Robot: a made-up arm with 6 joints. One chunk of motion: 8 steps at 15 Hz.
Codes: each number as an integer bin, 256 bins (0 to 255) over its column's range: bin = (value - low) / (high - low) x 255, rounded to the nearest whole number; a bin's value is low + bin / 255 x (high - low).
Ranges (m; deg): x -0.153..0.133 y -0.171..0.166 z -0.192..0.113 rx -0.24..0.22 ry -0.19..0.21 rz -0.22..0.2
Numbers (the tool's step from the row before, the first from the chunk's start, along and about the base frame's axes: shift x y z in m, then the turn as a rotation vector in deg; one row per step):
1: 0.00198 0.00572 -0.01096 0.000 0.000 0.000
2: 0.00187 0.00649 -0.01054 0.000 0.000 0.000
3: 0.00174 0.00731 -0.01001 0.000 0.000 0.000
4: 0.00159 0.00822 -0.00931 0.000 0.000 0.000
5: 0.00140 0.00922 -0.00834 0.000 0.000 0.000
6: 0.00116 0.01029 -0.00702 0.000 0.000 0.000
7: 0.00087 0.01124 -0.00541 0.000 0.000 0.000
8: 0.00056 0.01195 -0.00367 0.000 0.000 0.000
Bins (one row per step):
1: 138 134 151 133 121 134
2: 138 134 152 133 121 134
3: 138 135 152 133 121 134
4: 138 136 153 133 121 134
5: 138 136 154 133 121 134
6: 137 137 155 133 121 134
7: 137 138 156 133 121 134
8: 137 138 157 133 121 134

